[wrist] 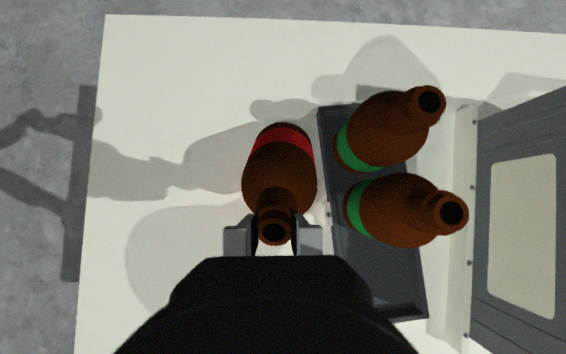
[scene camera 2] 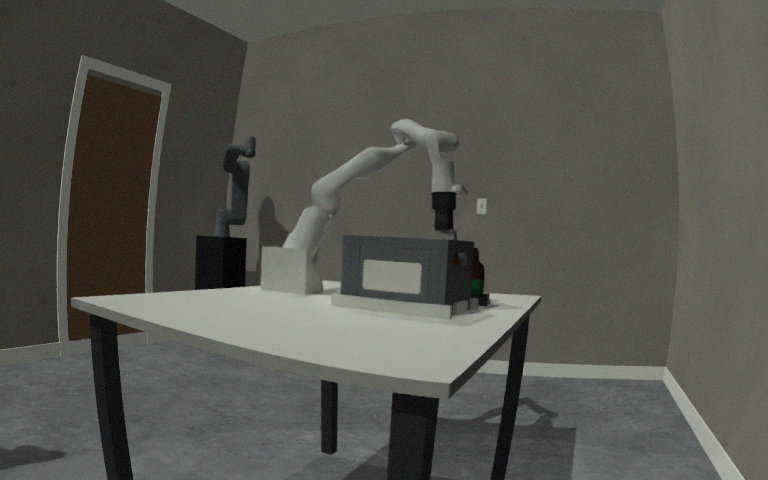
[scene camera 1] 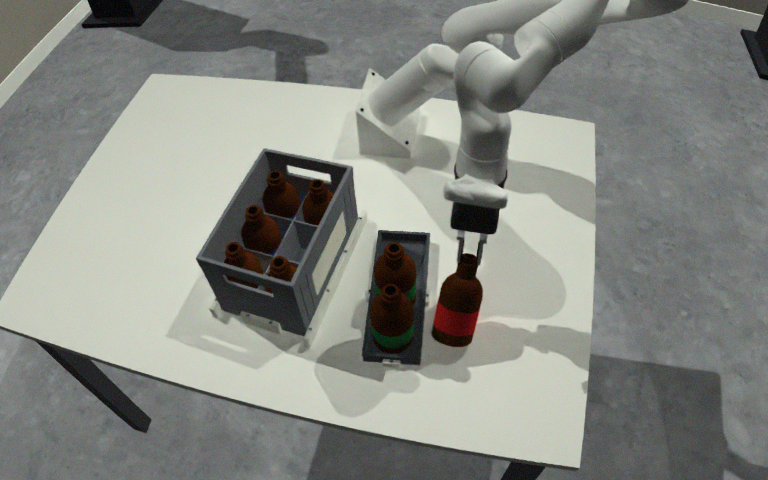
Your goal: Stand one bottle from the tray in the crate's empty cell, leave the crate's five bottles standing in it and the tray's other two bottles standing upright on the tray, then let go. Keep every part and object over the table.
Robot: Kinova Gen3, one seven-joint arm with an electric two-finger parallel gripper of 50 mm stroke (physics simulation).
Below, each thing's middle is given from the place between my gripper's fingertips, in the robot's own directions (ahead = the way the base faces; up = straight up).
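Labels:
The red-banded brown bottle [scene camera 1: 461, 293] is 70 mm below my hand, and it's 50 mm ahead of it and 10 mm to the right of it.

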